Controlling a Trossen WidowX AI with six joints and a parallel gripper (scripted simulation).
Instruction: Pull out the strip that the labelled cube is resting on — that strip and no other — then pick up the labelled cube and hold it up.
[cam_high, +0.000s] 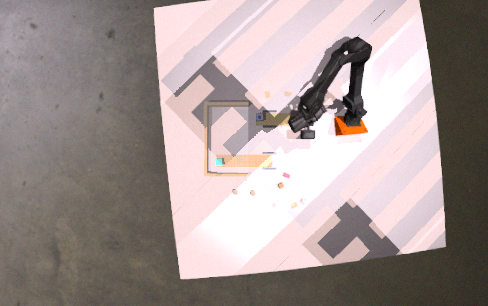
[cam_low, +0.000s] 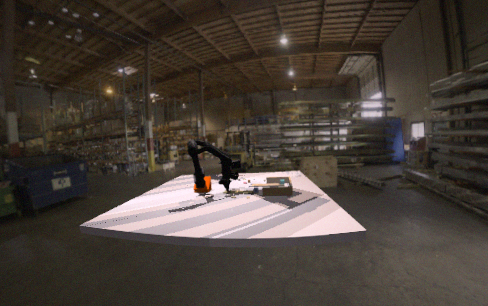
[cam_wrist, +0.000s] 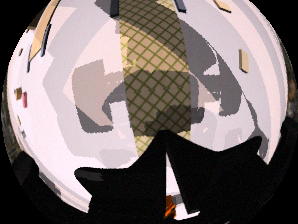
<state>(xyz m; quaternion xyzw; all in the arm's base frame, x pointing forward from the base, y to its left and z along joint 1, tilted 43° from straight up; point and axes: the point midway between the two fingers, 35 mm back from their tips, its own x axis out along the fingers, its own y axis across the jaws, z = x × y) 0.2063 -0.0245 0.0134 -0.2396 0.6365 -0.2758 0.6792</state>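
Now: the checkered strip 100 mm ahead of my gripper tip, 10 mm to the right of it and 10 mm below it.
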